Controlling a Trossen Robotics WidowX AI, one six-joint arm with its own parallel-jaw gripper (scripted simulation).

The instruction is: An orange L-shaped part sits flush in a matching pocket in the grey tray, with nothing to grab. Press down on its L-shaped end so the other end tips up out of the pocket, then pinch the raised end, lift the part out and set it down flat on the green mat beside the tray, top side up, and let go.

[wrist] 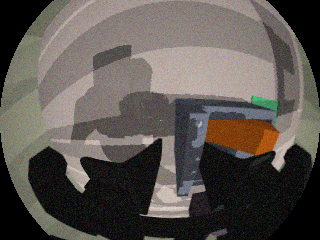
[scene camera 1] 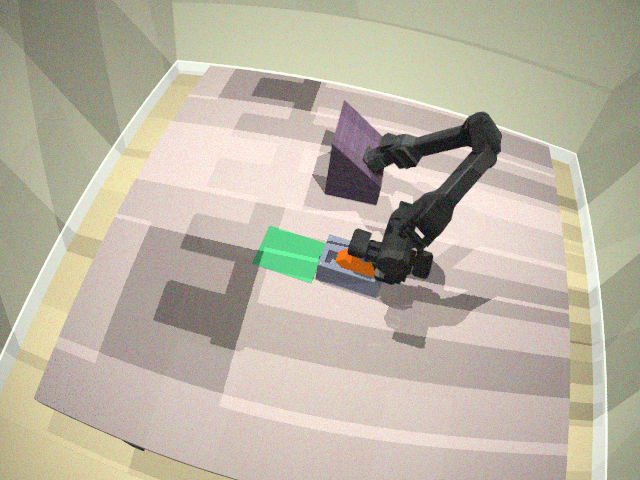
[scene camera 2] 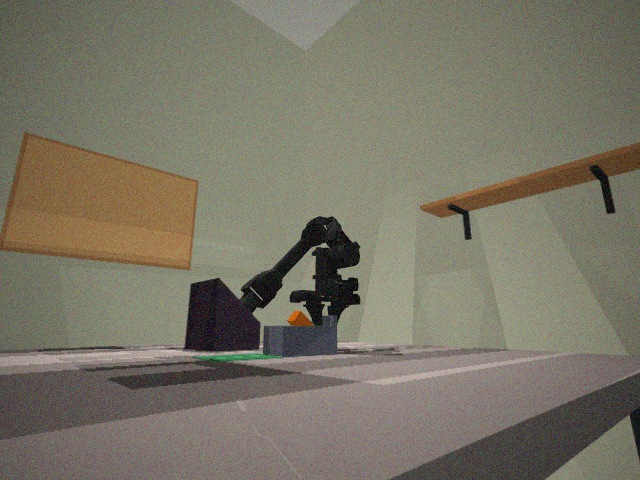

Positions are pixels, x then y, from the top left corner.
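My gripper: visible in scene camera 1, scene camera 2 and the wrist view [178, 141]. Same spot on the gripper: [scene camera 1: 371, 255] and [scene camera 2: 318, 296].
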